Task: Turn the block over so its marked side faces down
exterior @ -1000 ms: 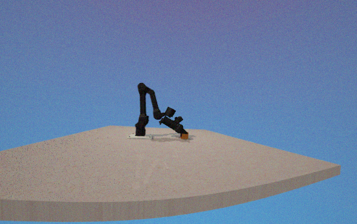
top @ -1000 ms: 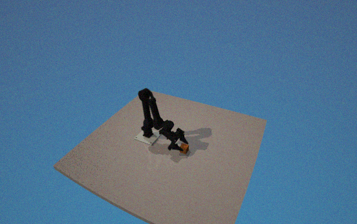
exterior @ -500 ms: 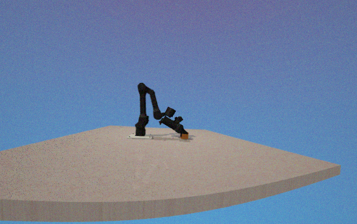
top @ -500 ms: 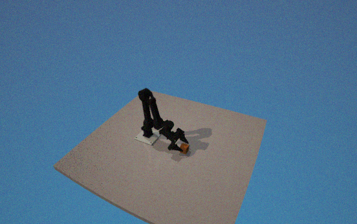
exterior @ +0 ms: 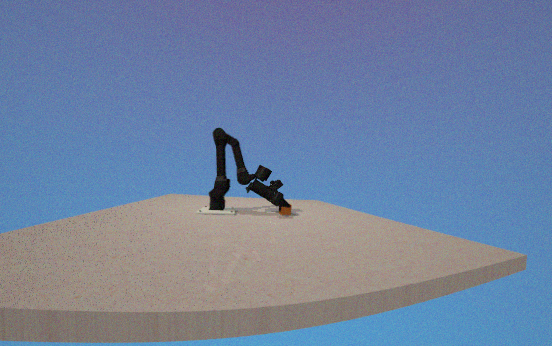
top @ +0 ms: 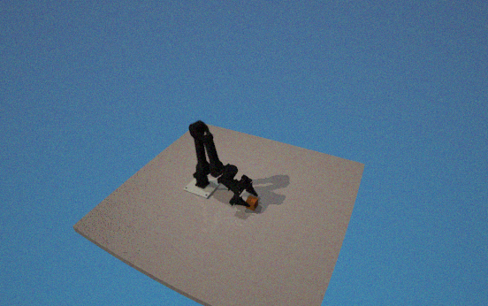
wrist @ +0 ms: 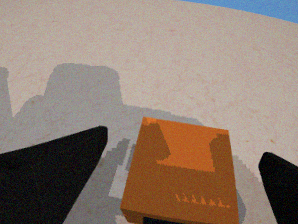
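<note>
Now: the block 2 cm behind my gripper tip and 2 cm below it.
</note>
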